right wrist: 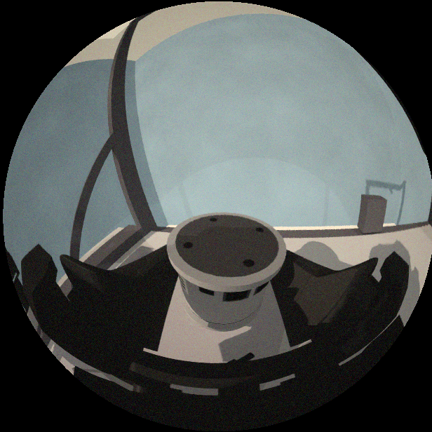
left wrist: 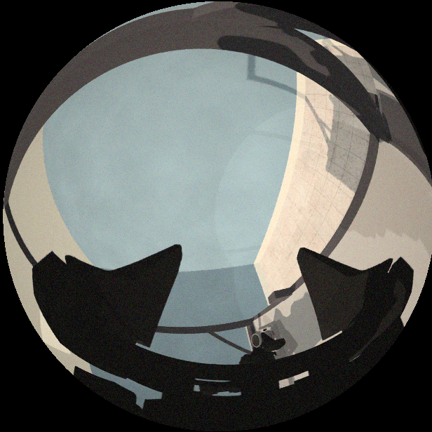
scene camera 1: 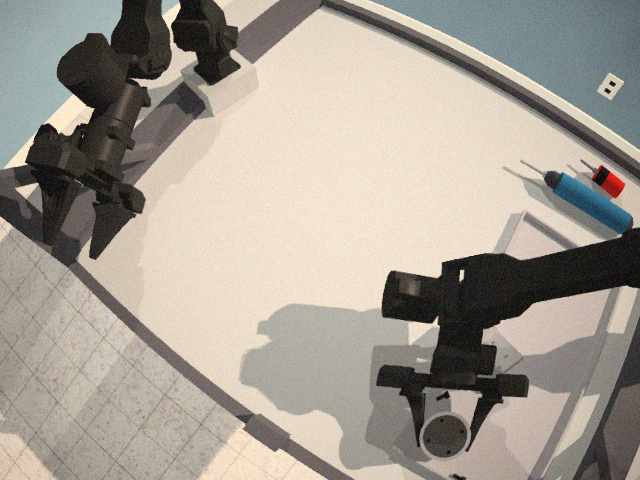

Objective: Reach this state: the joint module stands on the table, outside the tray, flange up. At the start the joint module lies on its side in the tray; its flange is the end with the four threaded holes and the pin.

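Where they show: left gripper, fingertip midpoint: [scene camera 1: 71, 252]; right gripper, fingertip midpoint: [scene camera 1: 442, 449]; left arm's base, link origin: [scene camera 1: 216, 68].
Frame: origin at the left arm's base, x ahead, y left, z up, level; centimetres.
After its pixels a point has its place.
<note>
The joint module [scene camera 1: 445, 435] @(x 66.4, y -14.3, z 2.2 cm) [right wrist: 224, 306] is a light grey cylinder with a dark round end face inside a pale rim. That face points up and shows several dark holes; I cannot make out a pin. It also shows small in the left wrist view [left wrist: 256, 340]. My right gripper [scene camera 1: 443, 447] @(x 67.9, y -15.5, z 0.4 cm) [right wrist: 223, 247] is shut on it, with one finger at each side, and holds it over the lower end of the tray [scene camera 1: 508, 232] @(x 54.3, y 16.8, z -5.5 cm). Its height is hard to judge. My left gripper [scene camera 1: 70, 250] @(x 24.0, y -34.1, z 14.3 cm) [left wrist: 243, 253] is open and empty, far from the module at the left.
A black screw [scene camera 1: 443, 396] @(x 63.5, y -9.7, z -4.5 cm) shows between my right fingers, and another [scene camera 1: 457, 476] @(x 73.5, y -16.0, z -4.5 cm) at the bottom picture edge. A blue screwdriver [scene camera 1: 591, 201] @(x 61.2, y 31.1, z -1.8 cm) and a red one [scene camera 1: 614, 184] @(x 62.9, y 39.1, z -2.5 cm) lie above the tray at the right. A dark block [scene camera 1: 266, 431] @(x 51.5, y -29.7, z 0.1 cm) stands on the table's lower left edge.
</note>
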